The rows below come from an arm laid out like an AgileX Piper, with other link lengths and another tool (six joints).
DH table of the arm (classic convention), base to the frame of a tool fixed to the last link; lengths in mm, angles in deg. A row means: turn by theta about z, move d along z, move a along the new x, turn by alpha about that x. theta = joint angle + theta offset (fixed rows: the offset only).
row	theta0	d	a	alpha
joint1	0	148.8	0	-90
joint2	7.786	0	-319.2	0
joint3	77.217	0	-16.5	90
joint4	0	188.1	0	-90
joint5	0	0	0	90
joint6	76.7	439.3	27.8	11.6
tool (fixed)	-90	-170.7	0	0
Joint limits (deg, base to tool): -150..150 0..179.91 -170..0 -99.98..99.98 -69.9..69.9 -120..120
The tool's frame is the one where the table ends.
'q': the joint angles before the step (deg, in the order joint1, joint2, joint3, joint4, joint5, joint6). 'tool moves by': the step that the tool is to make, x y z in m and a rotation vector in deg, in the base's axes. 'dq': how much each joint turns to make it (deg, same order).
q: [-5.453, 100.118, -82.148, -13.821, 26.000, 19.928]
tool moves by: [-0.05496, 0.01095, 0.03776, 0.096, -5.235, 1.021]
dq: [0.000, -12.506, 11.947, 0.352, -4.778, 0.003]
